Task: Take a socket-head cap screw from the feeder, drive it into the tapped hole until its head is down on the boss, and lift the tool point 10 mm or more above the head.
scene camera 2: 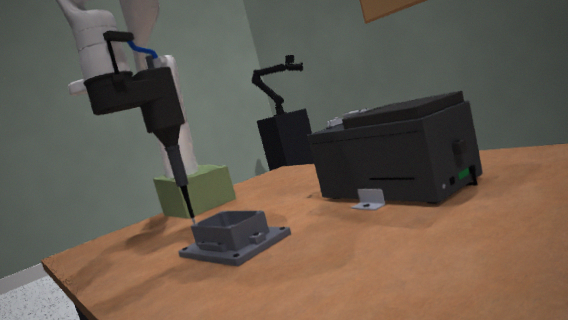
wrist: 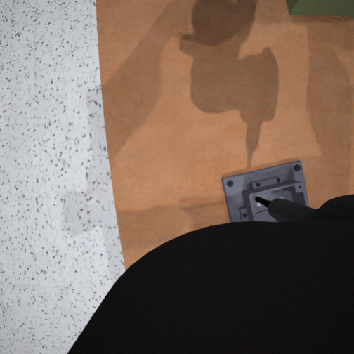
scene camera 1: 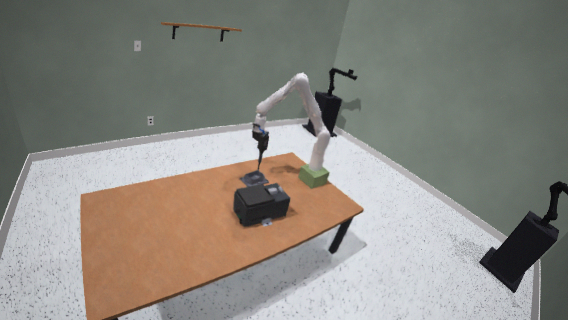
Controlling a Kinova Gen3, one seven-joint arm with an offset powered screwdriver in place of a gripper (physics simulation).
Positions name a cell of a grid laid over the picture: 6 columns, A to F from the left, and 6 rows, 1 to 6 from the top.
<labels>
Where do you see a black screw feeder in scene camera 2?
At D4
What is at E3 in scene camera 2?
A dark feeder lid.
</labels>
